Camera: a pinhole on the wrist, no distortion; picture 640 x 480 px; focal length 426.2 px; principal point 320.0 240.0 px. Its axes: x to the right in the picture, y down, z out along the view. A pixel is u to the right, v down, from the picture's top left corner.
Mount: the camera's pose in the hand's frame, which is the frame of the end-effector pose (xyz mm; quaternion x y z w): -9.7 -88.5 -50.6 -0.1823 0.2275 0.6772 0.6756
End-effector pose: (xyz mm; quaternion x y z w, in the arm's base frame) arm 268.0 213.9 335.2 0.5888 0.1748 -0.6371 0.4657
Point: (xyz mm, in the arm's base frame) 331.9 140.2 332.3
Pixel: 609 127
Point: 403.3 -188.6 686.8
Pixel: 486 364
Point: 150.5 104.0 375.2
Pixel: 187 267
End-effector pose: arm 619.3 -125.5 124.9 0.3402 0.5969 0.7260 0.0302
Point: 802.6 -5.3 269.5
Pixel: 398 277
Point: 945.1 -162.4 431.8
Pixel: 606 373
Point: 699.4 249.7 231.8
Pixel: 169 98
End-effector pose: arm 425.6 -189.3 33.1 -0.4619 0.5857 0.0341 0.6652
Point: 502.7 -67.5 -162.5
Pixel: 415 80
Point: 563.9 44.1 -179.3
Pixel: 353 156
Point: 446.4 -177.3 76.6
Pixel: 371 386
